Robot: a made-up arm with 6 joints.
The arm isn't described. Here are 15 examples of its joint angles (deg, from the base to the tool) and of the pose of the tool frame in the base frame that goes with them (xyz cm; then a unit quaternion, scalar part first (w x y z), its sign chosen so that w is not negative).
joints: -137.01 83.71 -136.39 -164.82 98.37 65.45
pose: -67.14 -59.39 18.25 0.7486 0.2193 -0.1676 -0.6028
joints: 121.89 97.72 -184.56 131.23 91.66 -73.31
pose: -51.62 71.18 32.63 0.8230 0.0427 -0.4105 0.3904
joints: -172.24 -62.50 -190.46 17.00 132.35 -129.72
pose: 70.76 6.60 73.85 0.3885 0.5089 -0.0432 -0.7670
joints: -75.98 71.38 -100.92 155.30 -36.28 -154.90
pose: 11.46 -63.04 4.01 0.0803 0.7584 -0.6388 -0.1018
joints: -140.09 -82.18 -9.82 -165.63 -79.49 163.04
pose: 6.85 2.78 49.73 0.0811 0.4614 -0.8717 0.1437
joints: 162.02 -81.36 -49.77 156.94 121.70 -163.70
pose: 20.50 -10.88 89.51 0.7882 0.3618 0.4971 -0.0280
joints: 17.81 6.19 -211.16 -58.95 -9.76 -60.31
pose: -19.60 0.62 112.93 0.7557 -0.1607 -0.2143 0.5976
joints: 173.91 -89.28 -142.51 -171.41 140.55 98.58
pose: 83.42 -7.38 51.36 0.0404 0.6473 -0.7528 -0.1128
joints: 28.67 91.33 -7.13 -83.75 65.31 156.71
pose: -1.80 -6.30 12.26 0.7228 0.6777 0.1124 -0.0757
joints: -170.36 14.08 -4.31 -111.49 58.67 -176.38
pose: -20.35 -0.07 24.34 0.3764 -0.4253 -0.7758 -0.2749
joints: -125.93 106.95 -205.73 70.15 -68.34 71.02
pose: -50.26 -53.50 31.98 0.2411 -0.5620 -0.0091 0.7912
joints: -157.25 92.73 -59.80 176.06 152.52 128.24
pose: -35.58 -15.62 -14.92 0.8448 0.3031 -0.4012 -0.1831
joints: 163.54 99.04 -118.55 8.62 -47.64 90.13
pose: -69.14 22.04 -11.51 0.4523 -0.7096 -0.4381 0.3160
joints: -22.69 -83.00 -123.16 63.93 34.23 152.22
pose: -66.53 27.10 88.33 0.9606 -0.2686 0.0478 0.0531
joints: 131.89 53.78 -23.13 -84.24 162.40 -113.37
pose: -13.24 27.50 20.54 0.7227 -0.1854 -0.2188 -0.6288
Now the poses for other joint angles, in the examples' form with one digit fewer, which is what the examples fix.
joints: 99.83 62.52 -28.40 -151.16 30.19 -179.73
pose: -4.2 20.0 2.0 0.111 0.786 0.603 0.080
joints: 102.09 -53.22 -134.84 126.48 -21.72 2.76
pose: 15.3 -37.0 110.3 0.885 -0.006 0.157 0.437
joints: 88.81 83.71 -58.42 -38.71 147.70 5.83
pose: 6.7 29.3 -1.7 0.889 -0.063 0.158 -0.425
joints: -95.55 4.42 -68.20 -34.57 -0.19 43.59
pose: -2.2 -60.2 68.6 0.362 0.519 -0.671 0.386
